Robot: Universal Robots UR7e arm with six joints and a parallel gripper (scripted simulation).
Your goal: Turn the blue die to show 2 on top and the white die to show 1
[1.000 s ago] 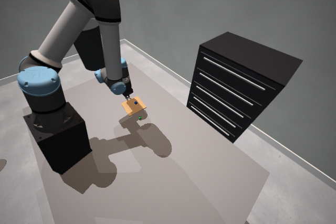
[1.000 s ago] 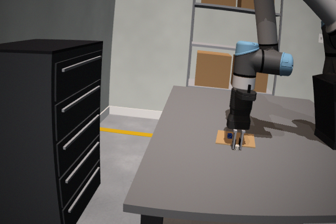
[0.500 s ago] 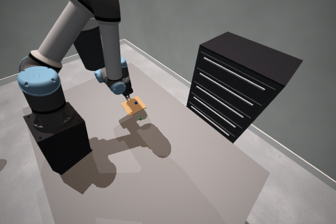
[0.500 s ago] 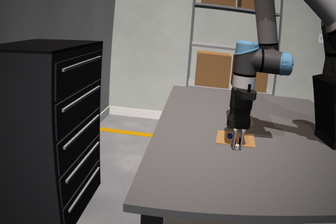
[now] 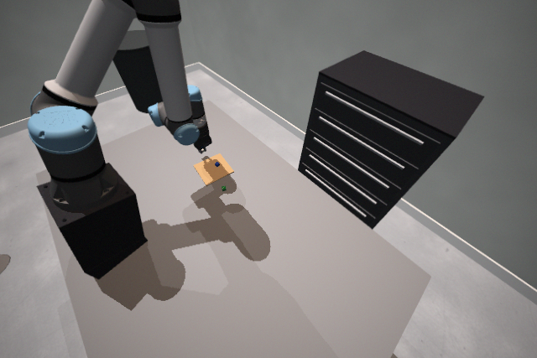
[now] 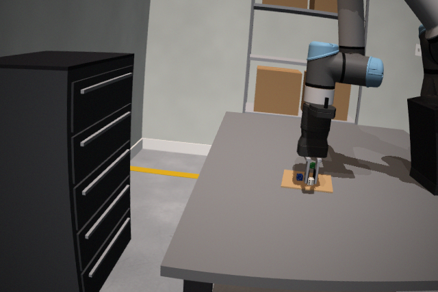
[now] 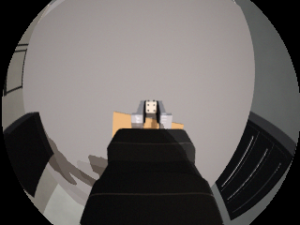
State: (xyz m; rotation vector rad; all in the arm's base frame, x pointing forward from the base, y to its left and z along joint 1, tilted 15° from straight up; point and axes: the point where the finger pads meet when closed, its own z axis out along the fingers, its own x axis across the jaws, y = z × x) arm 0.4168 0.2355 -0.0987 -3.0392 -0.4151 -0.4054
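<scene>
The blue die lies 90 mm to the right of my hand, 40 mm below it and 40 mm ahead of it. Round my hand: orange mat (100 mm to the right, 50 mm below, 10 mm ahead); green die (230 mm to the right, 40 mm below, 10 mm ahead); white die (10 mm below).
</scene>
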